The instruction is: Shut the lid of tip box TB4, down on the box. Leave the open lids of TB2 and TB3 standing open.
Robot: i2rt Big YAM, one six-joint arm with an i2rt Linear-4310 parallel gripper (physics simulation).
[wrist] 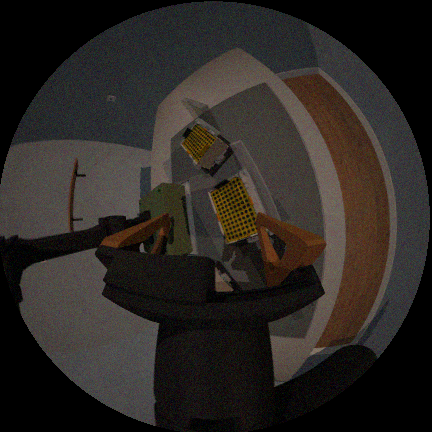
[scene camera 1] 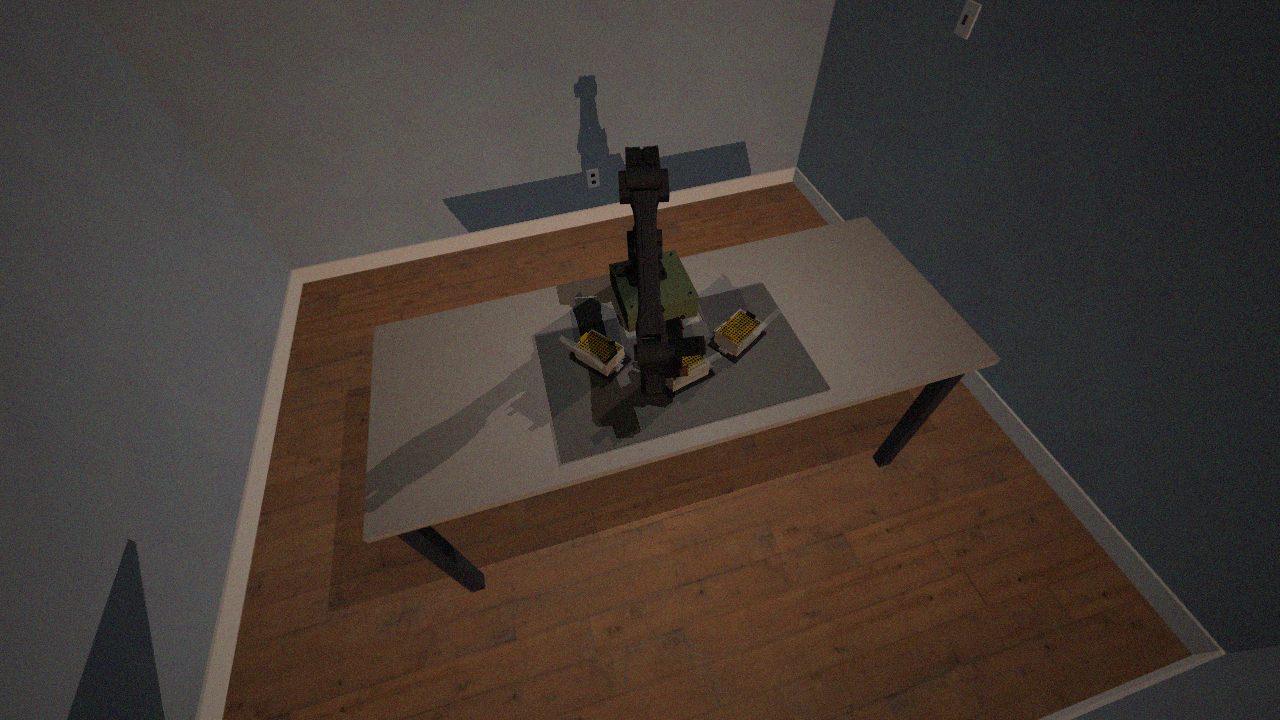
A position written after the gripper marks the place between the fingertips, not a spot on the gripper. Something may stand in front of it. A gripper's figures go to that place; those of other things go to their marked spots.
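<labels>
A grey mat (wrist: 255, 115) lies 38 cm from the lens, while the gripper (wrist: 212, 216) is 13 cm from the lens.
</labels>
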